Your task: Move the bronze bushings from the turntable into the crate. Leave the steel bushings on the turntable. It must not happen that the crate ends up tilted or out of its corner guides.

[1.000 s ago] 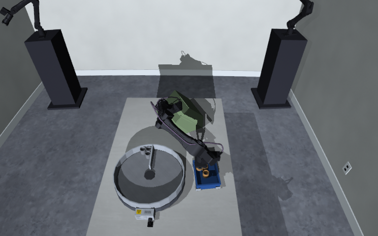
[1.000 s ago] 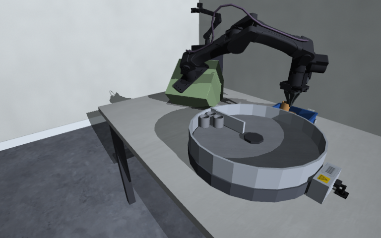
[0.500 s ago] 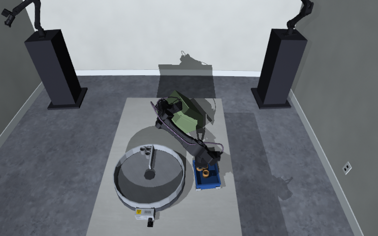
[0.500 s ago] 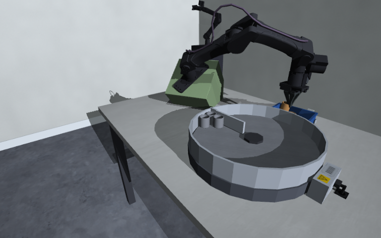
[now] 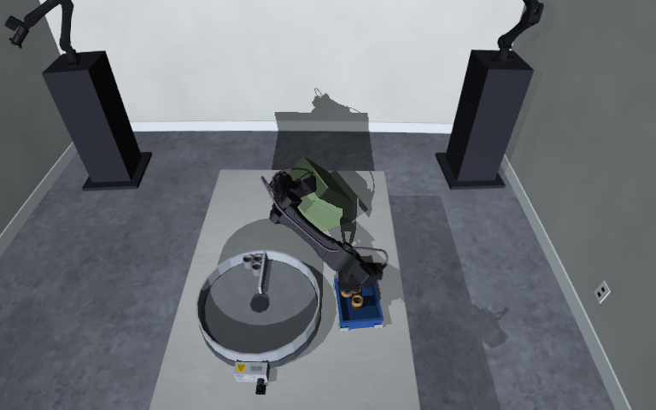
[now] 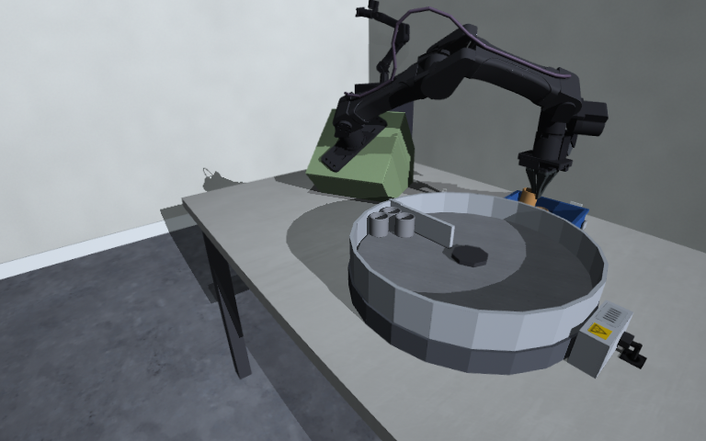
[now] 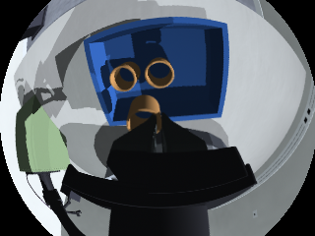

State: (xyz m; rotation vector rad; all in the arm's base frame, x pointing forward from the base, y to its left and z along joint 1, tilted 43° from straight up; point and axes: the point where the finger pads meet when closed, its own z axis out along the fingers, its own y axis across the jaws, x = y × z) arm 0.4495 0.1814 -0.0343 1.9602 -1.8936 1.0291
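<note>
My hand is 40 mm to the right of the blue crate and 70 mm above it. From my hand the other things lie so: turntable: 10 mm ahead, 310 mm to the right, 40 mm below.
</note>
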